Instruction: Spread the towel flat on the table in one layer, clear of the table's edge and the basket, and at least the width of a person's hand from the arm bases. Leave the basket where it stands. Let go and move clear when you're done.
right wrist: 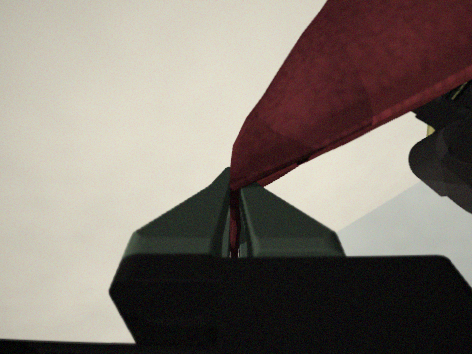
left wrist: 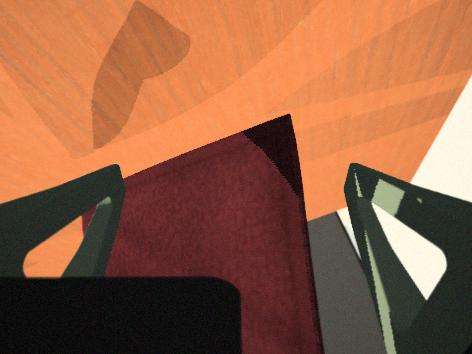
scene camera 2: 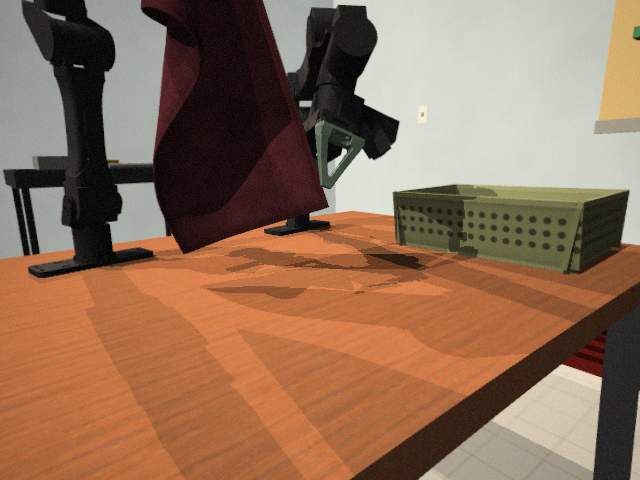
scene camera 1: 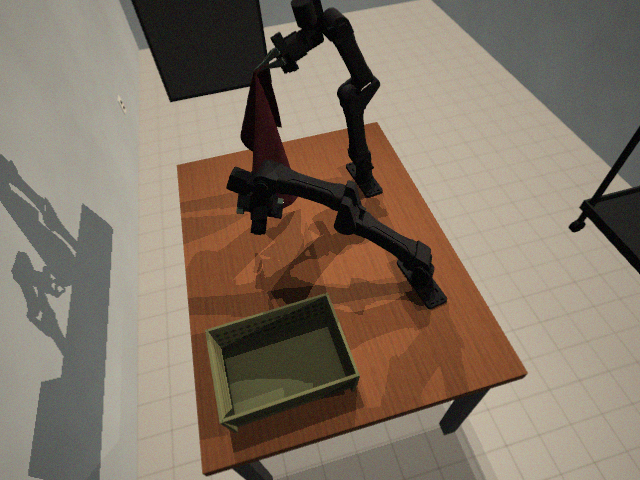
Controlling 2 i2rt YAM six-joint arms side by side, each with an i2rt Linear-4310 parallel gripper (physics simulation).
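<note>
The dark red towel (scene camera 1: pixel 266 124) (scene camera 2: pixel 232 129) (left wrist: pixel 210 225) (right wrist: pixel 350 85) hangs in folds above the table (scene camera 1: pixel 413 356) (scene camera 2: pixel 310 413). My right gripper (scene camera 1: pixel 256 69) (right wrist: pixel 234 177) is shut on its top, high up. My left gripper (scene camera 1: pixel 260 206) (left wrist: pixel 234 176) is open at the lower part of the towel. In the left wrist view, a lower corner shows in the gap between the fingers, nearer the right finger. In scene camera 2, the towel hides part of this gripper. The green basket (scene camera 1: pixel 289 398) (scene camera 2: pixel 485 224) stands upright on the table, apart from the towel.
The right arm's base (scene camera 1: pixel 366 183) (scene camera 2: pixel 93 261) and the left arm's base (scene camera 1: pixel 426 291) (scene camera 2: pixel 297 226) stand along one long side of the table. A dark panel (scene camera 1: pixel 206 46) stands beyond the table's far end. A black cart (scene camera 1: pixel 615 167) stands at the right.
</note>
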